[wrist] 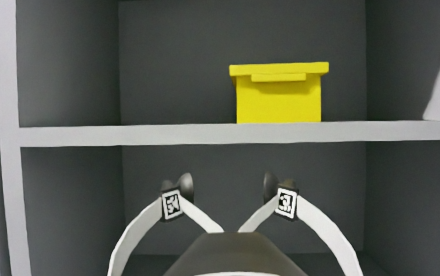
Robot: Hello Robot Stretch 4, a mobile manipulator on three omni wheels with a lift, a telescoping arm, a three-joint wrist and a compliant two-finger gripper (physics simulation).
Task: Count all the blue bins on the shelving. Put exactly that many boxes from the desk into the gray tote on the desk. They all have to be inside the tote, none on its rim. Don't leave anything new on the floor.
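Frame: origin at the robot's base, x back, y left, z down, level; metres.
Seen in the pictures: hand at its tool point: [228, 192].
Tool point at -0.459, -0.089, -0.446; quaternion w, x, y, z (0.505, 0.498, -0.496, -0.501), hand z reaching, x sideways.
Observation:
A point is followed by its place in that frame, as x, y, z.
The shelving [150, 135] @[-0.656, 0.033, -0.489] fills the wrist view, with a light grey board running across the middle. A yellow bin [278, 102] @[-0.780, -0.203, -0.548] stands upright on that board, right of the middle of the upper compartment, with a front lip at its top. My gripper [228, 187] @[-0.459, -0.089, -0.446] is open and empty, with a wide gap between its two fingertips. It shows in front of the lower compartment, below the yellow bin and apart from it. No blue bin, box, desk or gray tote shows in this view.
A light upright post [9, 90] @[-0.657, 0.279, -0.571] of the shelving stands at the left edge. Dark side walls bound the compartments at left and right. Part of a pale object or panel [434, 102] @[-0.810, -0.574, -0.548] shows at the right edge, cut off by the frame.

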